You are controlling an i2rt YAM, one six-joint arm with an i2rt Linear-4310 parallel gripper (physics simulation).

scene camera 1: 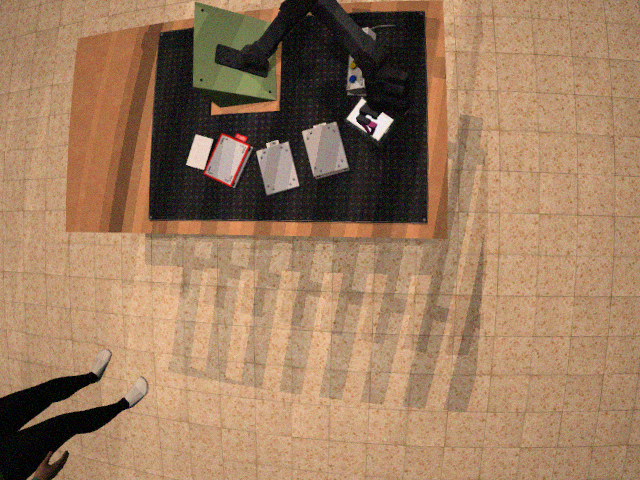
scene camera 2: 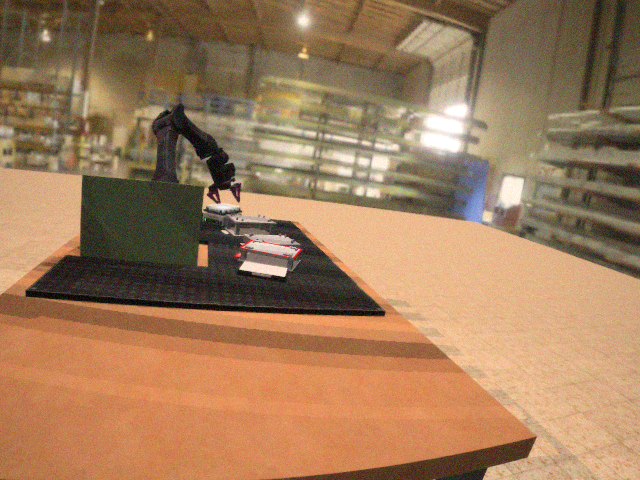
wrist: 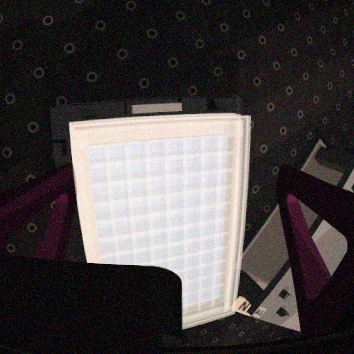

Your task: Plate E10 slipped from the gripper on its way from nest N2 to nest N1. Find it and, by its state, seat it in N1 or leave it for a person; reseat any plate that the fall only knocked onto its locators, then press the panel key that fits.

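Pixels of known places: gripper, fingertip midpoint: [scene camera 1: 379, 125] [scene camera 2: 229, 204] [wrist: 176, 175]; arm's base, origin of the base link: [scene camera 1: 242, 61] [scene camera 2: 156, 218].
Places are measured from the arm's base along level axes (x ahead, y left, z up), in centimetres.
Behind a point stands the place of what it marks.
A white plate [scene camera 1: 383, 125] @[x 23.8, y 49.2, z -1.3 cm] [scene camera 2: 223, 207] @[x 21.2, y 40.1, z -1.3 cm] [wrist: 160, 165] @[x 23.6, y 48.5, z -1.3 cm] with a gridded top lies on a dark base [wrist: 112, 110] @[x 23.6, y 51.5, z -3.0 cm] at the right of the mat. Its near left corner is hidden in the wrist view; I cannot tell if it sits fully flat, and no E10 label is readable. My gripper [scene camera 1: 368, 122] @[x 23.9, y 47.8, z -1.0 cm] [scene camera 2: 226, 198] @[x 23.9, y 47.8, z -1.0 cm] [wrist: 176, 175] @[x 23.9, y 47.8, z -1.0 cm] is open above the plate, one finger over each long side. Grey nests [scene camera 1: 325, 149] @[x 31.6, y 30.1, z -2.8 cm] [scene camera 1: 277, 167] @[x 37.2, y 12.9, z -6.1 cm] stand in a row, beside a red-edged one [scene camera 1: 227, 159] @[x 34.4, y -5.2, z -4.5 cm] [scene camera 2: 271, 249] @[x 34.1, y -6.8, z -4.5 cm]. A label with an N [wrist: 243, 305] @[x 22.0, y 27.8, z -8.3 cm] shows on the nearest nest.
The key panel [scene camera 1: 356, 85] @[x 9.8, y 40.1, z -1.6 cm] with yellow and blue keys stands behind the plate, partly under the arm. A tall green screen [scene camera 1: 232, 56] @[x -0.6, y -2.3, z 3.5 cm] [scene camera 2: 142, 219] @[x -2.1, y -12.9, z 2.0 cm] rises at the back left. A white block [scene camera 1: 199, 151] @[x 30.5, y -17.8, z -7.0 cm] [scene camera 2: 263, 268] @[x 30.6, y -17.5, z -7.1 cm] lies beside the red-edged nest. A person's legs [scene camera 1: 56, 387] show on the floor.
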